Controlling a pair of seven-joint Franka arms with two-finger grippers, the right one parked.
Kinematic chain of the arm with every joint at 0, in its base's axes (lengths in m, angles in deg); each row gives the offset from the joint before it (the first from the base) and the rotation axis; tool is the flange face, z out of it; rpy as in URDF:
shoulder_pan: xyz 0 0 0.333 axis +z
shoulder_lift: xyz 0 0 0 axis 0.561 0.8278 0
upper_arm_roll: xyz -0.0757 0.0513 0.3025 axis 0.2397 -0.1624 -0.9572
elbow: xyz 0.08 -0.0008 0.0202 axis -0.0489 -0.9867 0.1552
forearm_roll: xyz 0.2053 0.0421 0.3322 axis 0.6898 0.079 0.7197
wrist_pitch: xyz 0 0 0 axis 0.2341 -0.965 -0.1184
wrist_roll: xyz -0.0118 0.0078 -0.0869 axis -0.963 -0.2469 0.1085
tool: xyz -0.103 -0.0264 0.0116 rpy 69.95 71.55 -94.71
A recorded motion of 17 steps. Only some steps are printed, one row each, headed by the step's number.
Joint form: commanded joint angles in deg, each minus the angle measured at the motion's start. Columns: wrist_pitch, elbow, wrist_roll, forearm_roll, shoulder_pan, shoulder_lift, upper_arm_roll.
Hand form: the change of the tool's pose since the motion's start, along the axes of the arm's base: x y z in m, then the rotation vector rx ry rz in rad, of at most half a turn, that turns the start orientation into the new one. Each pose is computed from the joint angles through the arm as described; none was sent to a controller.
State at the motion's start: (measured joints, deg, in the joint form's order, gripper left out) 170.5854 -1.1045 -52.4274 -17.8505 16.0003 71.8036 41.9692
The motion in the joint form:
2: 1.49 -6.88 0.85 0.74 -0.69 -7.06 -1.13
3: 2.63 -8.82 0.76 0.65 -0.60 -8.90 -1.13
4: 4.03 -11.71 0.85 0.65 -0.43 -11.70 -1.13
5: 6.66 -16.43 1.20 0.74 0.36 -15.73 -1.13
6: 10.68 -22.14 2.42 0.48 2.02 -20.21 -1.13
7: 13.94 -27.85 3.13 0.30 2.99 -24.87 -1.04
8: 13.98 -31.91 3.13 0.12 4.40 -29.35 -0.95
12: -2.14 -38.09 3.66 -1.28 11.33 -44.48 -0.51
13: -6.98 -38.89 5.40 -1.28 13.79 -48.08 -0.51
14: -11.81 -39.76 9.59 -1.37 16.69 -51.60 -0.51
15: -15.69 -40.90 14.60 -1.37 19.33 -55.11 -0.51
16: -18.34 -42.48 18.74 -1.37 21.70 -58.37 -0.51
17: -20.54 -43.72 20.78 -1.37 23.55 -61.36 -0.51
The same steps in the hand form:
2: -0.0144 0.0008 0.0395 0.0244 -0.0428 -0.0332
3: -0.0178 0.0017 0.0498 0.0180 -0.0597 -0.0324
4: -0.0235 0.0040 0.0652 0.0127 -0.0825 -0.0355
5: -0.0308 0.0143 0.0830 0.0069 -0.1169 -0.0355
6: -0.0366 0.0350 0.0998 -0.0056 -0.1643 -0.0333
7: -0.0495 0.0478 0.1163 -0.0133 -0.2025 -0.0358
8: -0.0608 0.0669 0.1369 -0.0077 -0.2121 -0.0166
12: -0.1085 0.1561 0.2287 0.0660 -0.0978 0.0912
13: -0.1227 0.1859 0.2519 0.0923 -0.0661 0.1045
14: -0.1389 0.2186 0.2728 0.1180 -0.0305 0.0839
15: -0.1571 0.2468 0.2918 0.1392 -0.0048 0.0445
16: -0.1750 0.2703 0.3055 0.1543 0.0136 0.0156
17: -0.1924 0.2874 0.3193 0.1646 0.0238 0.0148

